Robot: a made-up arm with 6 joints. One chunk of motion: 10 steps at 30 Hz.
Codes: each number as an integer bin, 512 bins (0 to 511) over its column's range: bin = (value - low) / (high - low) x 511, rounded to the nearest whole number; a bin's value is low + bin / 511 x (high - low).
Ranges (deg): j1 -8..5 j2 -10..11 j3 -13..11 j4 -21..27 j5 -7..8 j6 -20..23
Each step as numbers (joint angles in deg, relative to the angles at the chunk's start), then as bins.
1 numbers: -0.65 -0.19 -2.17 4.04 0.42 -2.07
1 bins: 289 239 231 267 253 213
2 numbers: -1.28 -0.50 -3.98 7.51 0.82 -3.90
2 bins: 264 231 192 304 266 191
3 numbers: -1.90 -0.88 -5.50 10.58 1.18 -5.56
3 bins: 240 222 160 336 279 172
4 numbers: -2.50 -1.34 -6.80 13.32 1.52 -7.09
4 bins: 216 211 132 365 290 153
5 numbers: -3.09 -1.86 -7.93 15.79 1.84 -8.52
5 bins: 193 198 108 392 301 136
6 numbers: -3.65 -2.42 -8.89 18.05 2.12 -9.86
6 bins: 171 184 88 416 311 121
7 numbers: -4.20 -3.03 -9.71 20.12 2.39 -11.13
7 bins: 149 170 70 438 320 105
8 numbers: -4.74 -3.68 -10.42 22.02 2.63 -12.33
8 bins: 128 154 55 458 328 91
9 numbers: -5.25 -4.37 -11.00 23.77 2.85 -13.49
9 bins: 108 137 43 477 336 77
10 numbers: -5.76 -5.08 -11.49 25.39 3.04 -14.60
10 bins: 88 120 32 494 342 64
